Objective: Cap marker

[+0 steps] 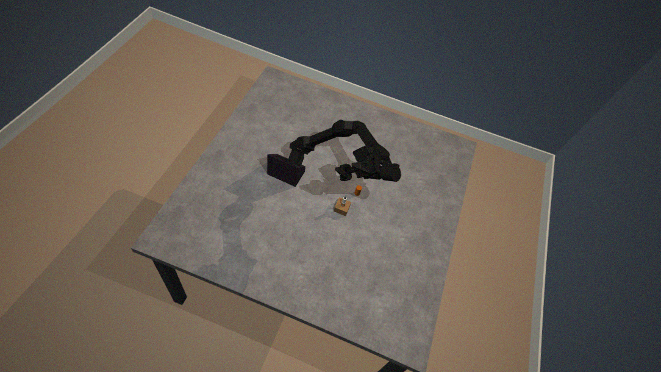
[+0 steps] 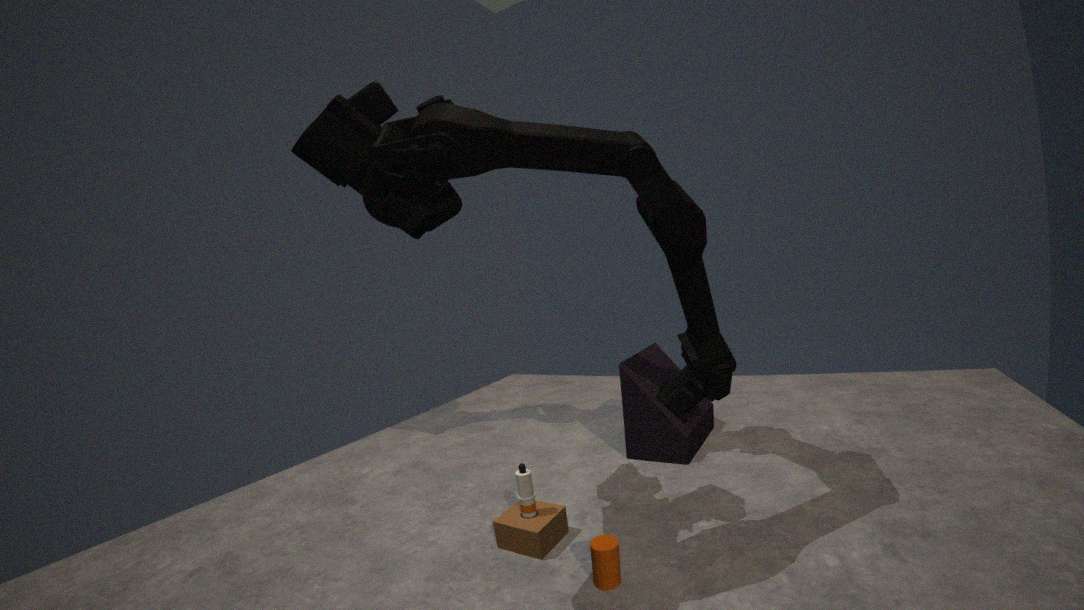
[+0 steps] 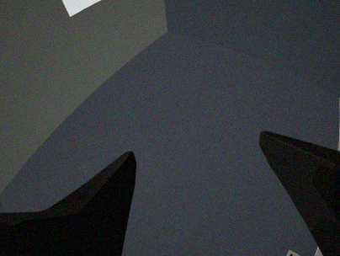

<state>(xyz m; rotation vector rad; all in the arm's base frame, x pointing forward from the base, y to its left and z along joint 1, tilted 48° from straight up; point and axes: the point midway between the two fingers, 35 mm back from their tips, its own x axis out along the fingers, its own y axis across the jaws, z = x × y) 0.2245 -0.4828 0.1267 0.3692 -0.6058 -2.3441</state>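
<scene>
Right now the orange cap is 480 mm below my gripper tip, 260 mm to the left of it and 80 mm ahead of it.
</scene>
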